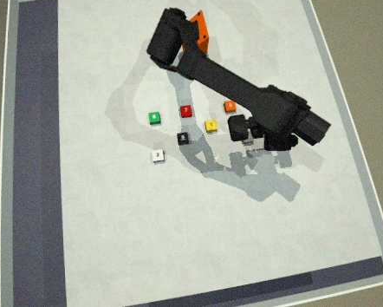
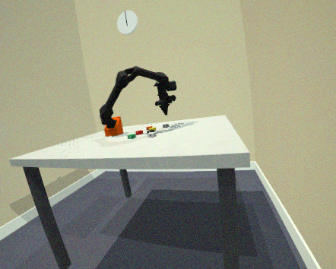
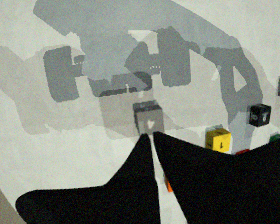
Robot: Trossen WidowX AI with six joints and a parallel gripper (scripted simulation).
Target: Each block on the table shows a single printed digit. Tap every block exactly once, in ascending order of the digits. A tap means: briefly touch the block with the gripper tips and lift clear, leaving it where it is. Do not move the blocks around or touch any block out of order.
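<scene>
My gripper tip is now 70 mm above the grey block, 10 mm to the left of it and 10 mm past it. Also, from my gripper tip: yellow block 120 mm to the right, 70 mm below, 60 mm behind; then black block 210 mm to the right, 70 mm below, 30 mm behind; then orange block 120 mm behind, 70 mm below, 50 mm to the right.
</scene>
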